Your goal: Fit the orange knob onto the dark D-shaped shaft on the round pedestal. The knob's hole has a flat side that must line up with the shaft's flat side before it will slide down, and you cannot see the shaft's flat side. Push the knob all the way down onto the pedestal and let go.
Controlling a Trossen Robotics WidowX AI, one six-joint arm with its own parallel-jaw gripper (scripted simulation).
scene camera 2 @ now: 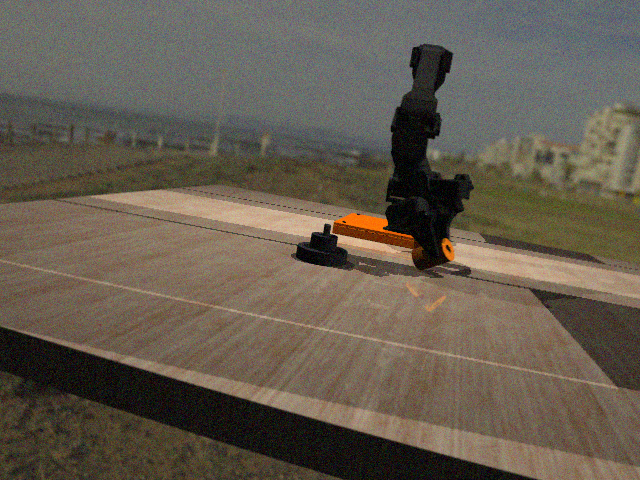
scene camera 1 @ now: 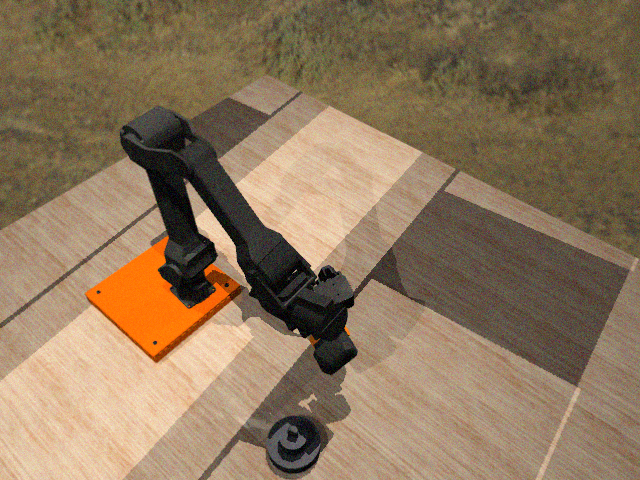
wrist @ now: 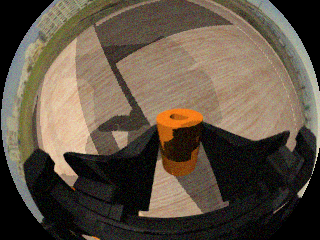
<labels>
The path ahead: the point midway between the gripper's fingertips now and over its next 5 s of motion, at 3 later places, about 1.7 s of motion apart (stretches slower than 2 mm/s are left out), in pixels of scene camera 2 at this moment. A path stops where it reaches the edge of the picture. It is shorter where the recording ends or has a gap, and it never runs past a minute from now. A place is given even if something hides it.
My gripper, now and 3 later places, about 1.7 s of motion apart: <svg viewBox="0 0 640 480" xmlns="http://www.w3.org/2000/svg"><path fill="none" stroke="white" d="M441 257L429 243L421 204L411 255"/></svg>
</labels>
